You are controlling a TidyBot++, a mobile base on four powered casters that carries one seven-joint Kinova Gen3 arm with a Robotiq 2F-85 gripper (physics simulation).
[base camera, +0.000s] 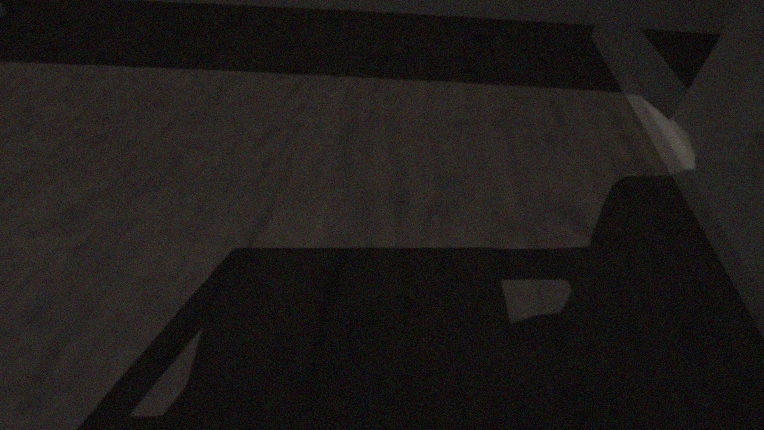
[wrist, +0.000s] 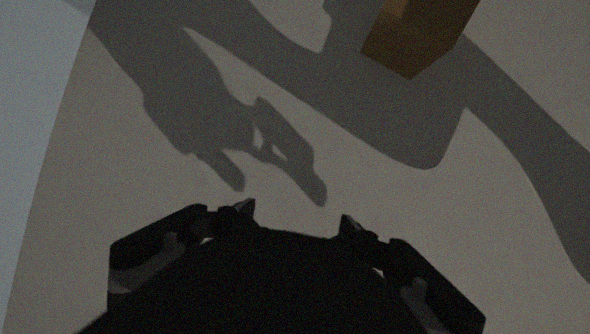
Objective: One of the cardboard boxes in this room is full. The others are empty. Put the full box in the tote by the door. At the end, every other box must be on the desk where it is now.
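Places are measured from the arm's base along level axes (x ahead, y left, z up), in millimetres.
Pixels of known places: gripper, between the fingertips: [wrist: 296,216].
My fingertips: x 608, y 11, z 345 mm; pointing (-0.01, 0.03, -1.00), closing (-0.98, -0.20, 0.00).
Behind a point stands the place of what it marks.
A brown cardboard box [wrist: 417,42] @(x 569, y -163, z 364 mm) shows in part at the top edge of the wrist view, right of the middle, in the arm's shadow on the pale desk top [wrist: 520,90] @(x 436, y -190, z 323 mm). Its upper part is cut off, so its contents cannot be seen. My gripper [wrist: 296,216] @(x 608, y 11, z 345 mm) is open and empty, with its two dark fingertips apart over the desk top. The box lies beyond the fingertips and to their right, apart from them. The tote and the door do not show in either view.
A pale blue-grey surface [wrist: 35,100] @(x 994, y 9, z 318 mm) runs along the left of the wrist view. The arm's shadow crosses the desk. The base camera view is very dark, with wood-like floor [base camera: 374,160] @(x 512, y 1, z -397 mm), a dark band behind it, and a grey slanting structure [base camera: 737,186] @(x 438, y -414, z -372 mm) at the right.
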